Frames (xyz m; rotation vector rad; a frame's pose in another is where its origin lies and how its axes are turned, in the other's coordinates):
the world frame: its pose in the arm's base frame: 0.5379 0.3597 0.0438 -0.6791 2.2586 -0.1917
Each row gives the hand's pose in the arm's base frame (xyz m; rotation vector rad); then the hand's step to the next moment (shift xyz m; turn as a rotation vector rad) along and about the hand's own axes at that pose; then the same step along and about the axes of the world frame.
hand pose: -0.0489 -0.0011 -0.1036 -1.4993 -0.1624 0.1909
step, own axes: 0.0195 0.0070 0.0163 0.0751 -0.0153 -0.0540
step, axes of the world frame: -0.0157 0.0133 0.0165 -0.0367 -0.0700 0.0505
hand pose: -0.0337 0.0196 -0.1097 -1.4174 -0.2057 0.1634
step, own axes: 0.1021 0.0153 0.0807 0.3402 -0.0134 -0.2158
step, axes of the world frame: -0.1009 0.0547 0.0633 -0.1494 -0.2668 0.2627
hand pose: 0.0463 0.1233 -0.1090 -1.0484 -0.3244 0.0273
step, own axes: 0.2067 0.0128 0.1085 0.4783 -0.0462 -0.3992
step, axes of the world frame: -0.2241 0.0144 0.0651 -0.1605 -0.4581 0.3933
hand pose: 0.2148 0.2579 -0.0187 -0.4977 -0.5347 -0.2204
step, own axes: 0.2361 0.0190 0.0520 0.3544 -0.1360 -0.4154
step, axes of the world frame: -0.2171 -0.1063 0.0197 -0.0208 -0.4562 0.3289
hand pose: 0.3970 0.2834 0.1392 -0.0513 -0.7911 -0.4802
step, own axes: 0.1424 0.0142 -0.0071 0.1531 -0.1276 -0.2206
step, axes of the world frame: -0.0917 -0.1101 -0.0020 0.0534 -0.2431 0.1626
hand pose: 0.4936 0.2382 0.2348 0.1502 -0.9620 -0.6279
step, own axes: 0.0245 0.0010 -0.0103 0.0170 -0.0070 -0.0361
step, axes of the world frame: -0.0107 -0.0240 0.0038 -0.0009 -0.0274 0.0299
